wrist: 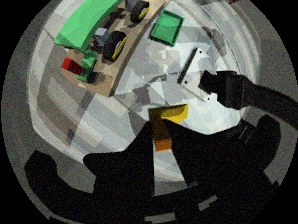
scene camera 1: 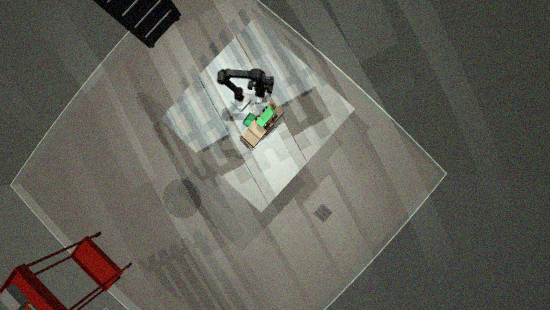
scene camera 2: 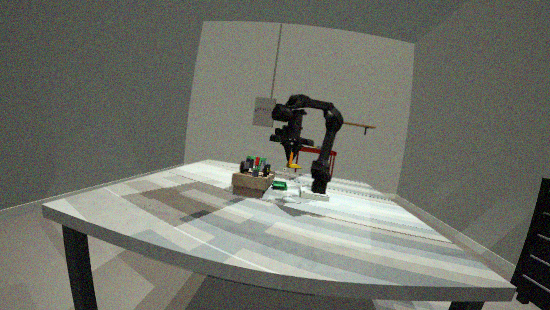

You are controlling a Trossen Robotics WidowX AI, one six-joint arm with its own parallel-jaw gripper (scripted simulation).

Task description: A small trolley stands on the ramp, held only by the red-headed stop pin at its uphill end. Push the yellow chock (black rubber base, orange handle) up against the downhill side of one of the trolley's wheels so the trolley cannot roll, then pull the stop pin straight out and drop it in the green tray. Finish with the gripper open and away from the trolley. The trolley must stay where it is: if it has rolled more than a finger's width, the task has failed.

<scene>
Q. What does my gripper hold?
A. A yellow chock.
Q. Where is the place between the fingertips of my gripper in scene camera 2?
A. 289, 160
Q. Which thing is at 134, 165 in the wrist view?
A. My gripper.
</scene>
